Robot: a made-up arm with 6 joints. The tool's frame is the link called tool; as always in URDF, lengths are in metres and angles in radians. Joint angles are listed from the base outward.
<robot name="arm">
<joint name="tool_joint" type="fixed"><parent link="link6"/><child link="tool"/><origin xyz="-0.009 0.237 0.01" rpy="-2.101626 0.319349 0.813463"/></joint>
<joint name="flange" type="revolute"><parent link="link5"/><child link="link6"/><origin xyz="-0.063 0.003 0.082" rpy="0 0 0"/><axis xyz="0 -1 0"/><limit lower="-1.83" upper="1.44"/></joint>
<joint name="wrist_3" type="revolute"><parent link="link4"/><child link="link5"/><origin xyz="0.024 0.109 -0.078" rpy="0 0 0"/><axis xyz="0 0 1"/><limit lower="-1.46" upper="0.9"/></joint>
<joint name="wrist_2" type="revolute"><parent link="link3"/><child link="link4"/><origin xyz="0.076 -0.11 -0.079" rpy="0 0 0"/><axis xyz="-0.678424 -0.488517 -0.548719"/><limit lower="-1.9" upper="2.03"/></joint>
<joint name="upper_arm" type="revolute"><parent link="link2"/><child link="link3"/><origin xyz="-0.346 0.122 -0.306" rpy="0 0 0"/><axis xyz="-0.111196 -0.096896 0.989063"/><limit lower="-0.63" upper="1.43"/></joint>
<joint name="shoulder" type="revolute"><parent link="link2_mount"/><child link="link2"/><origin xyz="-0.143 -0.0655 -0.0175" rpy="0 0 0"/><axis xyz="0 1 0"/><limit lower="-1.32" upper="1.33"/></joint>
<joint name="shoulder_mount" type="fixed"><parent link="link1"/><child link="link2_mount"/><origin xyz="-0.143 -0.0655 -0.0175" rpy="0 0 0"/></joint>
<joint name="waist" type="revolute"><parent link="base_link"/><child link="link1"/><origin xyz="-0.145 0.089 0.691" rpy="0 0 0"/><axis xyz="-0.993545 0.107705 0.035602"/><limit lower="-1.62" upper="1.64"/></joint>
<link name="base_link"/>
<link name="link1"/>
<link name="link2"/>
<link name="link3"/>
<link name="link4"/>
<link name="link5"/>
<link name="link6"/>
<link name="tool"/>
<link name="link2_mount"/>
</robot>
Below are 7 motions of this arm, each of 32 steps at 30 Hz.
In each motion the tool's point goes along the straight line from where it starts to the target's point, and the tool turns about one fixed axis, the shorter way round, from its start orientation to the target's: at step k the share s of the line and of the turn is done. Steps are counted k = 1, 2, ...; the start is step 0. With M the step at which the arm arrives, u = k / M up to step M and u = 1 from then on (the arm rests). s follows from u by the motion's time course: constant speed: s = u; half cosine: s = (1 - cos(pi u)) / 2; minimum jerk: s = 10 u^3 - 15 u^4 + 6 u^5.
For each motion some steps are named. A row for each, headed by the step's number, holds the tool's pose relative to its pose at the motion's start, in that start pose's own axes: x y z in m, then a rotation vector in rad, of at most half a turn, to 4 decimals.
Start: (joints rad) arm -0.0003 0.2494 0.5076 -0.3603 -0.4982 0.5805
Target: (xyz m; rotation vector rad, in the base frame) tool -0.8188 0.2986 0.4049 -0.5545 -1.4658 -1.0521
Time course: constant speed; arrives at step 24
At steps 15, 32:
15: 0.0085 0.0470 -0.0258 0.0203 0.5575 -1.1218
32: 0.0135 0.0753 -0.0413 0.0325 0.8920 -1.7949

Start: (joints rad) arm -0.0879 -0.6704 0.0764 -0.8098 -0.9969 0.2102
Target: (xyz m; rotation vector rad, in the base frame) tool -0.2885 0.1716 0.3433 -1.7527 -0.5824 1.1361
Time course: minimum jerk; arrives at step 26
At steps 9, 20, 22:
9: 0.0158 0.0176 -0.0448 0.0153 -0.1623 0.0965
20: 0.0631 0.0705 -0.1791 0.0611 -0.6484 0.3855
22: 0.0669 0.0748 -0.1900 0.0648 -0.6879 0.4090

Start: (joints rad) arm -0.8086 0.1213 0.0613 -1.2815 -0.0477 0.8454
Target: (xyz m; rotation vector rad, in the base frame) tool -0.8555 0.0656 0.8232 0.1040 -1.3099 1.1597
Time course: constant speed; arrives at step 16
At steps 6, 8, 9, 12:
6: 0.0638 -0.0633 0.0247 0.3564 -0.1694 0.2547
8: 0.0851 -0.0844 0.0329 0.4752 -0.2259 0.3396
9: 0.0957 -0.0950 0.0370 0.5346 -0.2541 0.3821
12: 0.1276 -0.1267 0.0494 0.7129 -0.3388 0.5094

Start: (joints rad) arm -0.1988 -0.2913 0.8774 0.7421 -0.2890 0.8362
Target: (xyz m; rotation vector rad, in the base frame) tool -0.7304 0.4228 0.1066 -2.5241 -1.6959 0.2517
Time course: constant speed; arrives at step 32
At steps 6, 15, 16, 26, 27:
6: -0.0196 -0.0197 -0.0262 0.1308 -0.1494 -0.0034
15: -0.0490 -0.0493 -0.0654 0.3271 -0.3734 -0.0086
16: -0.0523 -0.0525 -0.0698 0.3489 -0.3983 -0.0091
26: -0.0850 -0.0854 -0.1134 0.5669 -0.6472 -0.0148
27: -0.0882 -0.0887 -0.1177 0.5887 -0.6721 -0.0154

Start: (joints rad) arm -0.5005 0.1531 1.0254 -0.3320 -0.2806 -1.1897
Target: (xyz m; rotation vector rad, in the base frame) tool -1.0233 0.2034 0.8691 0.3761 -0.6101 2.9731
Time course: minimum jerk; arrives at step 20
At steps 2, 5, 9, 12, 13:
2: -0.0018 -0.0015 0.0028 0.0043 -0.0077 0.0008
5: -0.0218 -0.0180 0.0340 0.0522 -0.0927 0.0102
9: -0.0857 -0.0709 0.1336 0.2052 -0.3643 0.0401
12: -0.1438 -0.1189 0.2241 0.3442 -0.6111 0.0673
13: -0.1612 -0.1332 0.2511 0.3857 -0.6848 0.0754

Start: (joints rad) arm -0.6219 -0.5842 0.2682 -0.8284 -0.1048 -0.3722
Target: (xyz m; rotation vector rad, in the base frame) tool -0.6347 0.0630 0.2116 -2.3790 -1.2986 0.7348
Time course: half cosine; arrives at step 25
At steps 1, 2, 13, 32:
1: -0.0017 0.0002 0.0001 -0.0026 0.0003 0.0032
2: -0.0066 0.0010 0.0003 -0.0102 0.0013 0.0128
13: -0.2243 0.0327 0.0088 -0.3448 0.0440 0.4331
32: -0.4222 0.0616 0.0166 -0.6488 0.0829 0.8151

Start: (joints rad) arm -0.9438 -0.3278 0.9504 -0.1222 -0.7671 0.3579
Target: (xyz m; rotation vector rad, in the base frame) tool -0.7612 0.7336 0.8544 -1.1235 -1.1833 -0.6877
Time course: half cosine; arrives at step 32
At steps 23, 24, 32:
23: 0.1366 -0.2103 -0.0360 0.1895 0.1723 -0.2807
24: 0.1427 -0.2196 -0.0376 0.1979 0.1800 -0.2931
32: 0.1672 -0.2573 -0.0441 0.2319 0.2108 -0.3434

